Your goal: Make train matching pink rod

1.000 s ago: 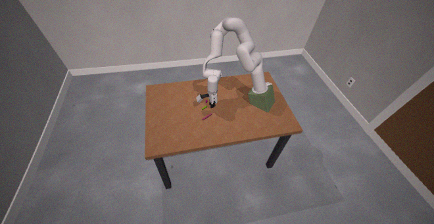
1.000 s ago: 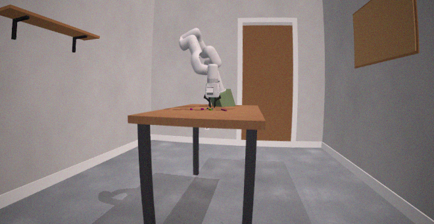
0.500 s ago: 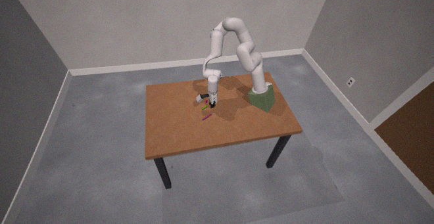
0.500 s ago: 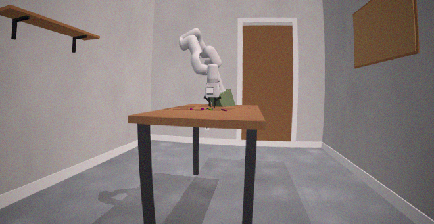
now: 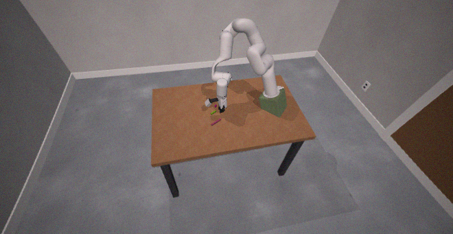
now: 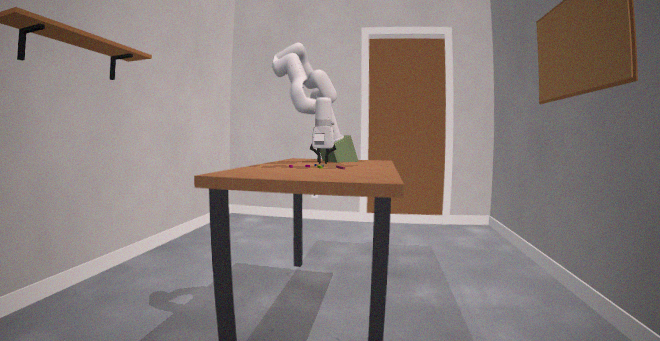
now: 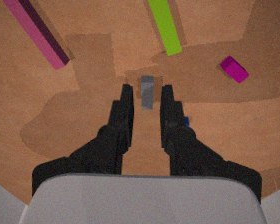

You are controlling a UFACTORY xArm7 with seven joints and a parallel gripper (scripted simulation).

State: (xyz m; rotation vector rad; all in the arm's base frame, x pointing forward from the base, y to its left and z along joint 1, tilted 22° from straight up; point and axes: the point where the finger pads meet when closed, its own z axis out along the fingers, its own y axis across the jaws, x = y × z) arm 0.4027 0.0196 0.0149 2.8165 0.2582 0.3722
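The grey rod is 30 mm below my hand. The rest, counted from my hand: lime rod (60 mm ahead, 30 mm below); pink rod (90 mm to the left, 60 mm ahead, 30 mm below); blue rod (40 mm to the right, 40 mm behind, 30 mm below).
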